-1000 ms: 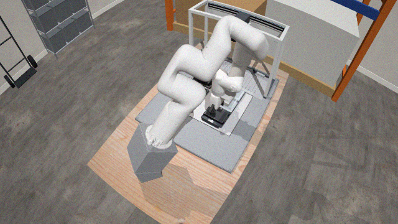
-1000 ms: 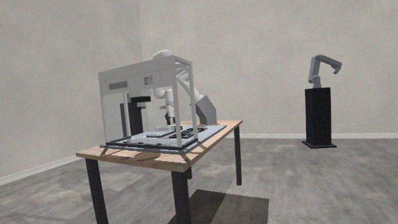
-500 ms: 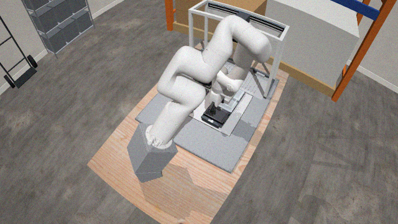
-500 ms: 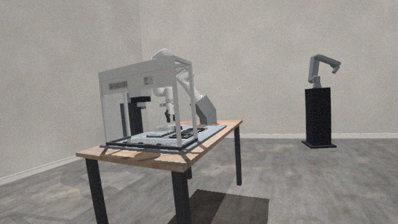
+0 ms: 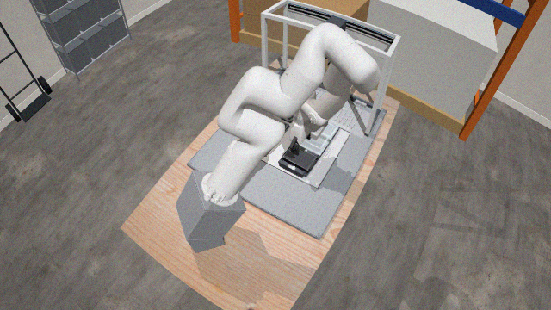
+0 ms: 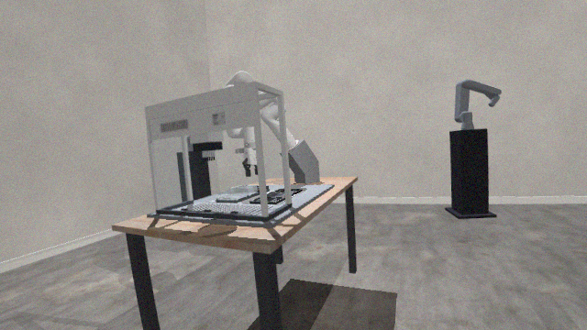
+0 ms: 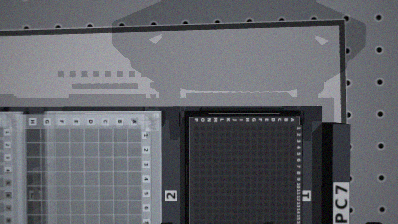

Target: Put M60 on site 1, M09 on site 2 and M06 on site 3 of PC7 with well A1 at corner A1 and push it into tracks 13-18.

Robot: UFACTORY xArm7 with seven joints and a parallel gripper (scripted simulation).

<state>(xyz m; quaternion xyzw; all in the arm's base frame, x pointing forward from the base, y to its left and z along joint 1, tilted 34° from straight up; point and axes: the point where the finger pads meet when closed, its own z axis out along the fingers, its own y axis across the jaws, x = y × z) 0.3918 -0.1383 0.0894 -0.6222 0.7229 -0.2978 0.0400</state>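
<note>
My gripper is now 11 cm short of the white apron, 6 cm to the right of it and 11 cm above it. Also, from my hand: dark plate carrier PC7: 10 cm ahead, 2 cm to the right, 9 cm below; 96-well plate M06: 10 cm ahead, 3 cm to the right, 8 cm below; deep-well block M09: 9 cm below.
</note>
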